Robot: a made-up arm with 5 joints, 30 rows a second.
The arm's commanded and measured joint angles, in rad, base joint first. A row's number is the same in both.
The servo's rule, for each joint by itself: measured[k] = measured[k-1] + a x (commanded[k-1-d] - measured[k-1]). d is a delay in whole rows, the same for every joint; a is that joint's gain. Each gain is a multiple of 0.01, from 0.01 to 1. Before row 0 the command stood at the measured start. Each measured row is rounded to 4 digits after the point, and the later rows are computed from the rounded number. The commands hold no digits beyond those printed.
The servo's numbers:
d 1
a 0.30 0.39 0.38 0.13 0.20
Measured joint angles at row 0:
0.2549 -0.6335 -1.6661 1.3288 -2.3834
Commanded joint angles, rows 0 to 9:
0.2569 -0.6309 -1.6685 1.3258 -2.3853
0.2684 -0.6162 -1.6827 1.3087 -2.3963
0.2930 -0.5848 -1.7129 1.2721 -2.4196
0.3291 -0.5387 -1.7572 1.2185 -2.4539
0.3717 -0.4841 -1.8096 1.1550 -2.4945
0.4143 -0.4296 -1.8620 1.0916 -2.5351
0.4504 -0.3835 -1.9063 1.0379 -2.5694
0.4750 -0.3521 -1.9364 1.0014 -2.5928
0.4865 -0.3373 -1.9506 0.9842 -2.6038
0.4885 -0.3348 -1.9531 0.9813 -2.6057
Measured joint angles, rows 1 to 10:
0.2549 -0.6335 -1.6661 1.3288 -2.3834
0.2555 -0.6325 -1.6670 1.3284 -2.3838
0.2594 -0.6261 -1.6730 1.3258 -2.3863
0.2695 -0.6100 -1.6882 1.3188 -2.3930
0.2874 -0.5822 -1.7144 1.3058 -2.4052
0.3127 -0.5439 -1.7506 1.2862 -2.4231
0.3432 -0.4993 -1.7929 1.2609 -2.4455
0.3754 -0.4541 -1.8360 1.2319 -2.4703
0.4053 -0.4143 -1.8742 1.2019 -2.4948
0.4297 -0.3843 -1.9032 1.1736 -2.5166

